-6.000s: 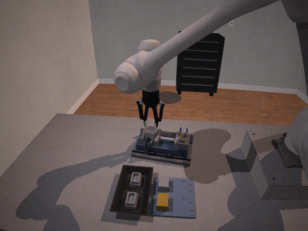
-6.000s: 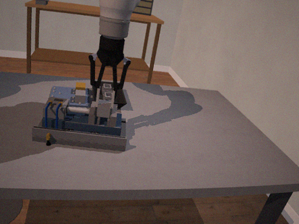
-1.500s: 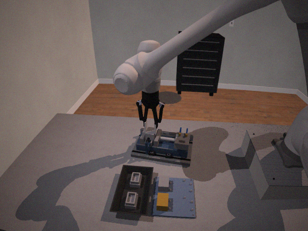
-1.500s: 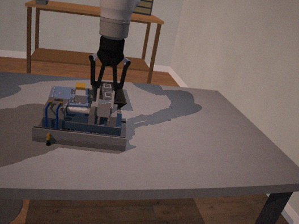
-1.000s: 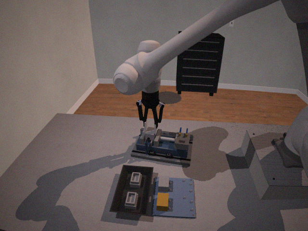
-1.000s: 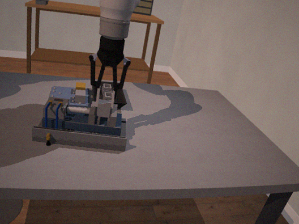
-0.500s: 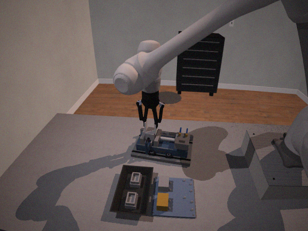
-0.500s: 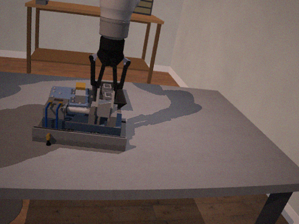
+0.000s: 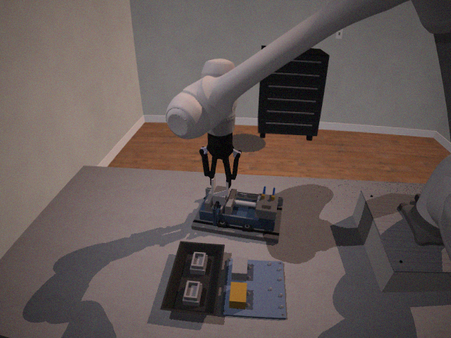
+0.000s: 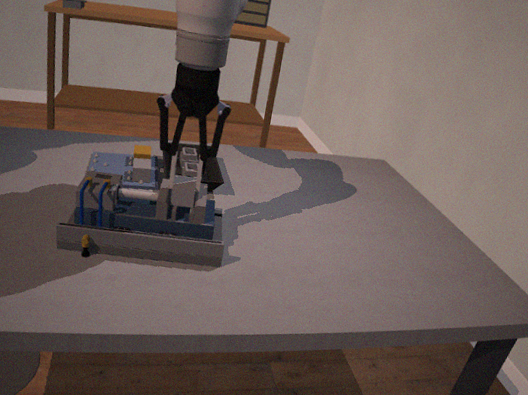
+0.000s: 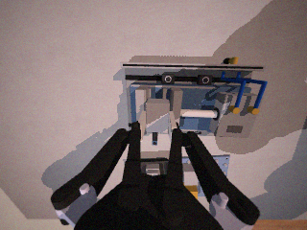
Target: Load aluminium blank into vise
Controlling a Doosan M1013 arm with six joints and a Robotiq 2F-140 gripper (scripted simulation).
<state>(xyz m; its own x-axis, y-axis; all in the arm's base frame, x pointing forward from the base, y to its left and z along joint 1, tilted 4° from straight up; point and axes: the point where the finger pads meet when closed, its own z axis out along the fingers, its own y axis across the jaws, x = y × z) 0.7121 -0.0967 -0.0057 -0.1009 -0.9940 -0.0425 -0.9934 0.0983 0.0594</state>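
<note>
Now: hand 10 cm above the blue vise, 7 cm past it and 1 cm to the right of it. From my hand the other things lie so: brass blank 34 cm to the left, 11 cm below, 9 cm behind; then aluminium blank 25 cm to the left, 11 cm below, 9 cm behind; then infeed plate 29 cm to the left, 14 cm behind, 13 cm below.
</note>
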